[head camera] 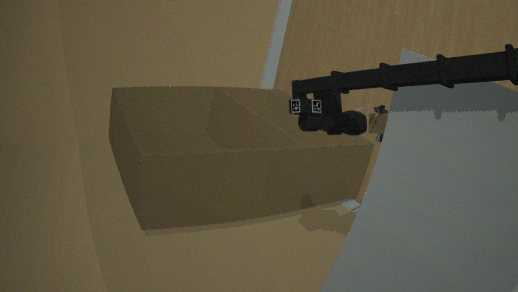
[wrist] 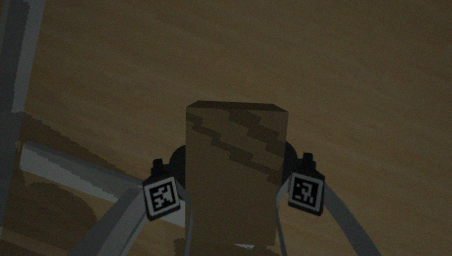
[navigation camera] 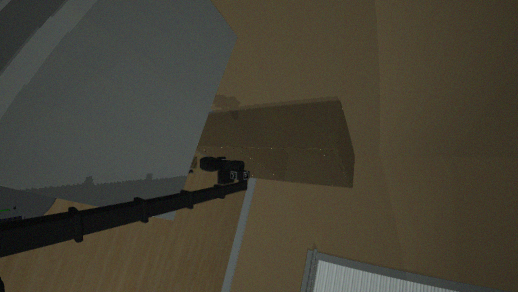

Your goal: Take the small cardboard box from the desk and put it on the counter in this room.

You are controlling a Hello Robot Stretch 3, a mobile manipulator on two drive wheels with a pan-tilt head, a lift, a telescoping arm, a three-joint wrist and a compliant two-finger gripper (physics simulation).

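The small cardboard box (head camera: 377, 123) (navigation camera: 194, 162) (wrist: 235, 180) is a plain brown block. It is between the two fingertips of my gripper (head camera: 380, 124) (wrist: 235, 162), which press on its two sides in the wrist view. The gripper is shut on it and holds it off the floor. In the head and navigation views, the edge of a large pale grey surface (head camera: 440, 200) (navigation camera: 120, 100) cuts across the box and fingertips, so part of them is hidden. I cannot tell whether this surface is the desk or the counter.
A large brown block-shaped piece (head camera: 240, 185) (navigation camera: 290, 125) stands by the brown wall, beside the gripper's wrist. The black arm (head camera: 415, 75) (navigation camera: 165, 205) reaches across to it. Wood floor (head camera: 350, 40) (wrist: 350, 75) lies below. A pale bar (wrist: 75, 167) shows left of the box.
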